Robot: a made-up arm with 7 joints.
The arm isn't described. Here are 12 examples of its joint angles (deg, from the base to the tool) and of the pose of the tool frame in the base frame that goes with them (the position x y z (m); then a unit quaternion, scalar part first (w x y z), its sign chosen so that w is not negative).
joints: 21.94 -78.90 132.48 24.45 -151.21 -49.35 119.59
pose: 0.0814 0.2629 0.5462 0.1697 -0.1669 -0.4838 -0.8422
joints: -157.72 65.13 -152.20 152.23 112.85 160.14 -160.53
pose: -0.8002 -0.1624 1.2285 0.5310 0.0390 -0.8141 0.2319
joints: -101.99 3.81 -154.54 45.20 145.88 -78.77 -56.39
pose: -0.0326 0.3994 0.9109 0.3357 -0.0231 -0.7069 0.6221
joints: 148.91 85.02 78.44 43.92 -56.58 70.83 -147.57
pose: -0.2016 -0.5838 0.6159 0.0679 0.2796 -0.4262 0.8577
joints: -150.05 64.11 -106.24 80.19 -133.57 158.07 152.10
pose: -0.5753 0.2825 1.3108 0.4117 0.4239 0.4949 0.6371
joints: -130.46 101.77 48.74 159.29 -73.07 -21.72 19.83
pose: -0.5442 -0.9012 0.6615 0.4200 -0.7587 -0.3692 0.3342
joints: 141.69 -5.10 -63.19 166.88 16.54 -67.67 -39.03
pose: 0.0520 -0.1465 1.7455 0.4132 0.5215 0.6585 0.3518
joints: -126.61 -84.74 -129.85 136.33 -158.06 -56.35 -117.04
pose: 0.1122 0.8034 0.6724 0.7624 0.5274 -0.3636 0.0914
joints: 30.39 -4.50 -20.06 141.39 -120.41 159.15 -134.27
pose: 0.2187 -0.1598 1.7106 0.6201 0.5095 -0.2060 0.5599
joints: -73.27 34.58 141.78 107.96 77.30 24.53 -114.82
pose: 0.4368 0.1494 1.7942 0.6812 -0.0658 0.6894 -0.2373
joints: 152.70 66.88 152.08 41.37 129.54 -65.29 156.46
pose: 0.0110 -0.4084 1.1943 0.5768 -0.1260 -0.4962 0.6366
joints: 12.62 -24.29 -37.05 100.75 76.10 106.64 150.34
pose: 0.4363 -0.1818 1.6365 0.7279 0.1450 -0.2669 -0.6147
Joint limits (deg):
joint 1: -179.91..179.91
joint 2: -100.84..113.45
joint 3: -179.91..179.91
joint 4: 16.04..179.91
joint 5: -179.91..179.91
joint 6: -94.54..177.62
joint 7: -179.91..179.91
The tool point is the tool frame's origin. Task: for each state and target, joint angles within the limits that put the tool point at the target. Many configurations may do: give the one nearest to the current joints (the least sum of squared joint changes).
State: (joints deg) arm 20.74 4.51 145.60 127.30 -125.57 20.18 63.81
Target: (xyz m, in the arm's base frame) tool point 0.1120 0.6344 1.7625
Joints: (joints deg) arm 35.17 38.05 115.61 132.68 -123.21 37.00 59.48
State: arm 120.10 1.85 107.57 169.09 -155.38 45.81 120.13
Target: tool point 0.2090 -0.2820 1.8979
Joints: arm 124.52 -21.90 106.65 171.60 -157.39 44.67 118.90
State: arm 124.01 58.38 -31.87 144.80 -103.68 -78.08 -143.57
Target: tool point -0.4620 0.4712 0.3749
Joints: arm 137.81 89.40 -19.37 120.89 -108.67 -84.67 -140.88
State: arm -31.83 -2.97 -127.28 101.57 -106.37 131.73 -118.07
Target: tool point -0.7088 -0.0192 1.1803
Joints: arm -31.63 -10.20 -128.83 84.47 -97.87 138.40 -119.43
